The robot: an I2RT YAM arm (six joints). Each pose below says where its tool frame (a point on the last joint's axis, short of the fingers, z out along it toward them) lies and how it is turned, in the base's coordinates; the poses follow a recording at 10 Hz.
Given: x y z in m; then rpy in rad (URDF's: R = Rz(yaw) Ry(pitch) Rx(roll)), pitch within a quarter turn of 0, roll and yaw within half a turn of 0.
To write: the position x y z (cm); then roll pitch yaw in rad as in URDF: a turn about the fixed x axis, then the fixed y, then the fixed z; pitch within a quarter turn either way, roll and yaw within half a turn. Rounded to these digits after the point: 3 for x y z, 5 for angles.
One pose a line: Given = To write
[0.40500 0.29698 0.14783 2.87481 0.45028 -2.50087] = [40.500 29.698 14.783 2.87481 0.45028 -2.50087]
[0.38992 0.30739 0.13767 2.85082 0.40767 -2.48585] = [38.992 30.739 13.767 2.85082 0.40767 -2.48585]
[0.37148 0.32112 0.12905 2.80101 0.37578 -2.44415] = [37.148 32.112 12.905 2.80101 0.37578 -2.44415]
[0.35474 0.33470 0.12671 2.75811 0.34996 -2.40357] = [35.474 33.470 12.671 2.75811 0.34996 -2.40357]
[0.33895 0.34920 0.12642 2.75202 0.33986 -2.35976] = [33.895 34.920 12.642 2.75202 0.33986 -2.35976]
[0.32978 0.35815 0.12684 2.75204 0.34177 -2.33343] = [32.978 35.815 12.684 2.75204 0.34177 -2.33343]
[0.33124 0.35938 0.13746 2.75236 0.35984 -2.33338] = [33.124 35.938 13.746 2.75236 0.35984 -2.33338]
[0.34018 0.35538 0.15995 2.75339 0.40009 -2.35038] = [34.018 35.538 15.995 2.75339 0.40009 -2.35038]
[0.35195 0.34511 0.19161 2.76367 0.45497 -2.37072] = [35.195 34.511 19.161 2.76367 0.45497 -2.37072]
